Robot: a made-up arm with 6 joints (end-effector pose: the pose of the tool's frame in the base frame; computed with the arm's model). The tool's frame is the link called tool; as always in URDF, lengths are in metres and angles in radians.
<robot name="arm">
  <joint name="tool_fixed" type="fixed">
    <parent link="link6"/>
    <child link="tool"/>
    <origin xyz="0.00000 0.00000 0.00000"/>
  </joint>
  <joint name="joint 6" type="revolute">
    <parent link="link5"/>
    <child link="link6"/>
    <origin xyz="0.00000 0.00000 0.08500"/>
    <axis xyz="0 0 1"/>
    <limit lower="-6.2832" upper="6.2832"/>
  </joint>
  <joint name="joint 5" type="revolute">
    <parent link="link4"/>
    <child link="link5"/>
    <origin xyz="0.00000 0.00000 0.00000"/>
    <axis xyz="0 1 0"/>
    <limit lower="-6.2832" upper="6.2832"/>
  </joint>
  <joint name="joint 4" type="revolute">
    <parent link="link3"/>
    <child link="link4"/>
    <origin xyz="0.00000 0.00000 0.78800"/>
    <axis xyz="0 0 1"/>
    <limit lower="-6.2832" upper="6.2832"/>
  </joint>
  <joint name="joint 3" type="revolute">
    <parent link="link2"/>
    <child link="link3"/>
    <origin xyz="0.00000 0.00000 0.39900"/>
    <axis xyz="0 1 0"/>
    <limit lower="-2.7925" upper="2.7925"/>
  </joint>
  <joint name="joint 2" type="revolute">
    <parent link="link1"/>
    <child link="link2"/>
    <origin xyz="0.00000 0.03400 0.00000"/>
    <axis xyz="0 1 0"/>
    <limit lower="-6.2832" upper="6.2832"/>
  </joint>
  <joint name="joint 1" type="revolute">
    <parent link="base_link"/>
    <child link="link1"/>
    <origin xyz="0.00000 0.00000 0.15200"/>
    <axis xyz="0 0 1"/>
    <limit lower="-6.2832" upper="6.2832"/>
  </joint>
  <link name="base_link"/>
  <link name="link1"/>
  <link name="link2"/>
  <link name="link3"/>
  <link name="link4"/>
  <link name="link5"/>
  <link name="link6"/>
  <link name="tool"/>
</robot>
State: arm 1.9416 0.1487 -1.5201 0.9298 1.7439 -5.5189
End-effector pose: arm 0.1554 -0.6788 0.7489 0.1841 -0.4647 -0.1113 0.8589
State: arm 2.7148 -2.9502 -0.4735 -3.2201 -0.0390 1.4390
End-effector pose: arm -0.1632 0.0371 -1.0791 0.1090 -0.7737 -0.6218 0.0532
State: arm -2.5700 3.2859 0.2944 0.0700 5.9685 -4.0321
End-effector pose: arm 0.3561 0.1908 -1.0406 0.0632 -0.6417 0.7643 0.0029
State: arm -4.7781 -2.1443 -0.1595 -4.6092 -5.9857 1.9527
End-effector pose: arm -0.1230 -0.9735 -0.6480 0.2524 0.8232 0.3917 -0.3244
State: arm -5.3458 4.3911 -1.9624 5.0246 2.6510 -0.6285
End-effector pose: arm 0.0497 0.0608 -0.5214 0.5685 0.2765 -0.3704 0.6805
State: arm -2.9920 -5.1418 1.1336 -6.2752 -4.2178 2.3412
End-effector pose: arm -0.8691 -0.1660 -0.2229 0.5333 -0.3772 0.7345 -0.1841
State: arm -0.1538 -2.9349 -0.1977 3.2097 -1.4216 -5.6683
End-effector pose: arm -0.1648 0.0657 -1.0384 0.1283 0.6897 -0.3069 -0.6432
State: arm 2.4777 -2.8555 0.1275 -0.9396 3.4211 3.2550
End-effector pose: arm 0.2697 -0.2782 -0.8831 0.9298 -0.1428 -0.2688 0.2068
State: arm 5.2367 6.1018 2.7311 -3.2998 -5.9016 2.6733
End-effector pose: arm 0.2528 -0.3593 -0.1575 0.3331 0.1759 0.8669 -0.3264
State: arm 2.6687 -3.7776 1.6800 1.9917 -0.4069 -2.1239
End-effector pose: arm 0.4601 -0.2391 -0.5925 0.0142 0.8117 -0.0463 0.5821
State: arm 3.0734 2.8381 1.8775 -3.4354 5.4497 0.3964
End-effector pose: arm 0.7229 -0.0652 -0.1658 0.9196 -0.0511 0.3769 0.0986
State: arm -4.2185 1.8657 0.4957 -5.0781 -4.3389 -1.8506
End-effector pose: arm -0.5189 0.7361 -0.5219 0.5096 0.6816 0.1510 -0.5029
